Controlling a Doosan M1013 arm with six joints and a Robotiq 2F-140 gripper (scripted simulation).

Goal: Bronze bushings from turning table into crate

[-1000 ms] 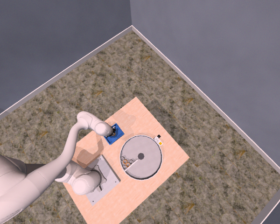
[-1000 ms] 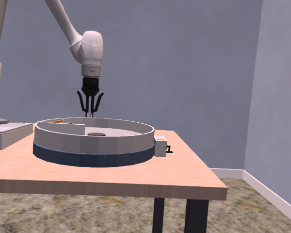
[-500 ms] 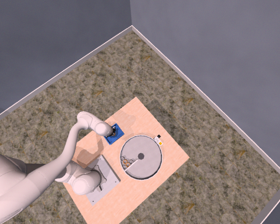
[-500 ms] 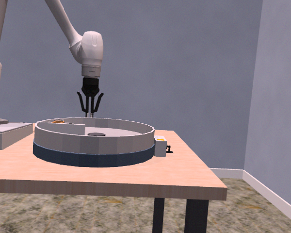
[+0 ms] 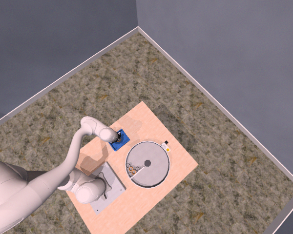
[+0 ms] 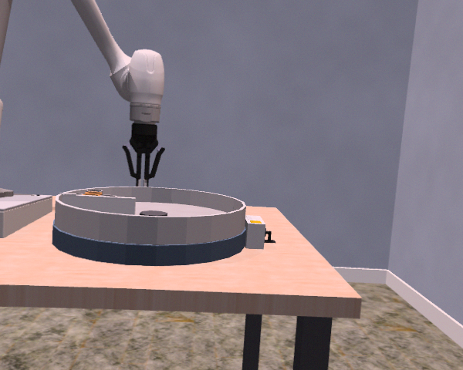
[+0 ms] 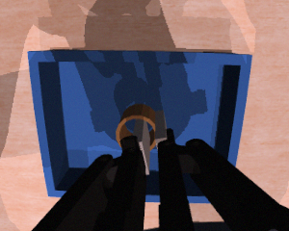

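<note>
The blue crate is 4 cm below my hand and 1 cm behind it. Also, from my hand: turning table: 36 cm to the right, 9 cm ahead, 1 cm below.
</note>
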